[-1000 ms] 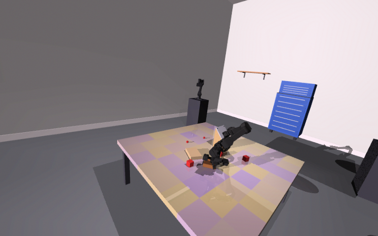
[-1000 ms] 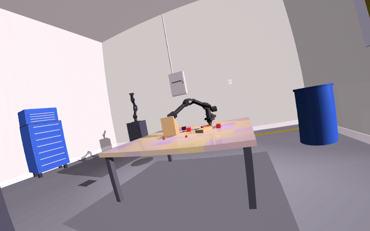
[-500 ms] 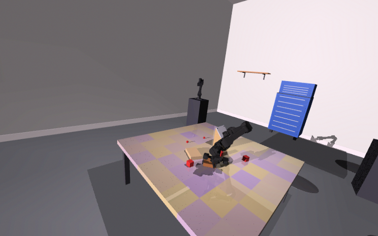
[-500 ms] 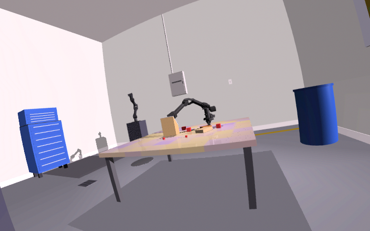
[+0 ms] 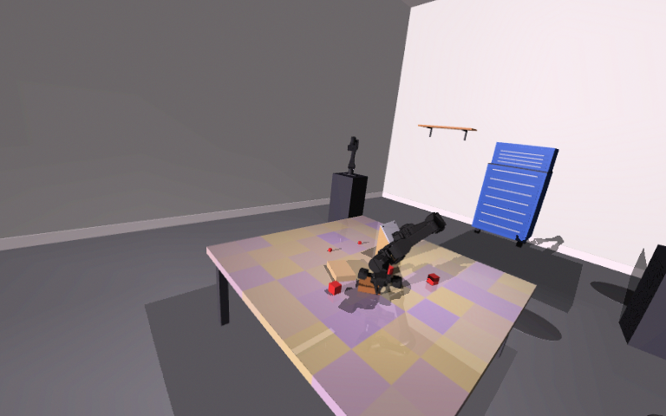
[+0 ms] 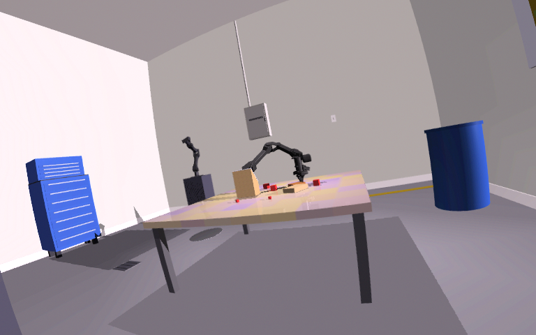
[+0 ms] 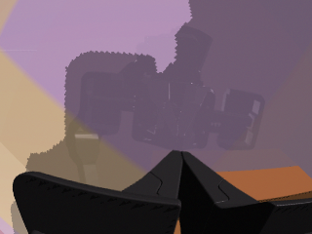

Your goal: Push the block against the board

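My gripper tip is 4 cm past the orange square block and 6 cm to the left of it. Also, from my gripper tip: light tan board 3 cm behind, 23 cm to the right.
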